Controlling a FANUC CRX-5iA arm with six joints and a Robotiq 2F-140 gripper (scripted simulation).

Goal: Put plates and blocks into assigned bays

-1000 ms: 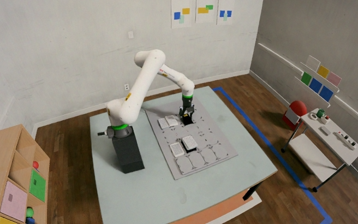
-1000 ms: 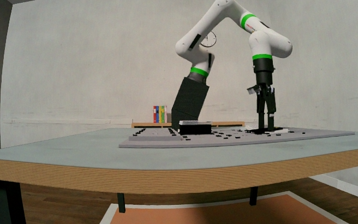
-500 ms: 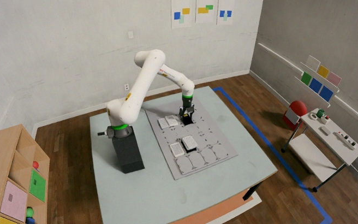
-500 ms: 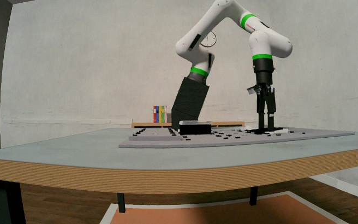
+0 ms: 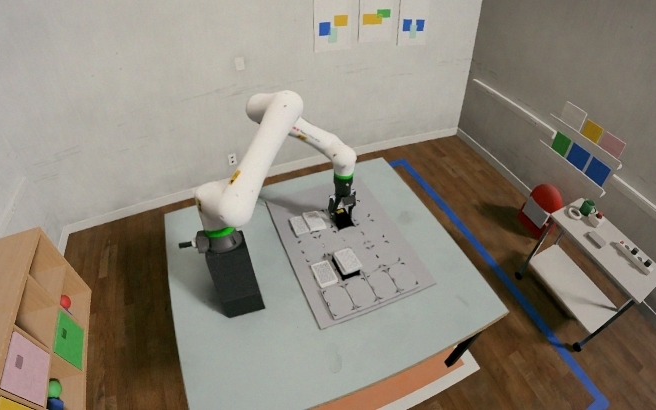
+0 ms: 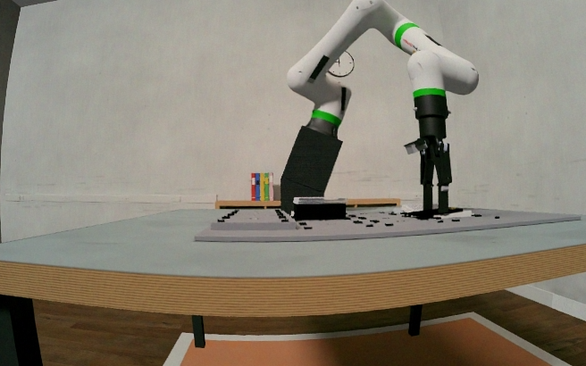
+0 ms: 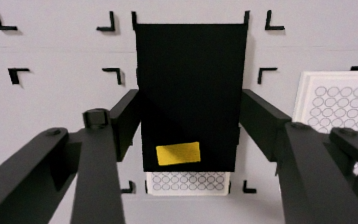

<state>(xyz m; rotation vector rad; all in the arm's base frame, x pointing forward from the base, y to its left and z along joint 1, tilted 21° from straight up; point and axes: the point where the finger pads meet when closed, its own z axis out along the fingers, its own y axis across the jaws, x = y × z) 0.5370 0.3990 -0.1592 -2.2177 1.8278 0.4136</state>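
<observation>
My hand is 20 mm above the lid. The rest, counted from my hand: white plate: 220 mm behind, 30 mm below; then black deep-well block: 310 mm to the right, 50 mm behind, 20 mm below.
</observation>
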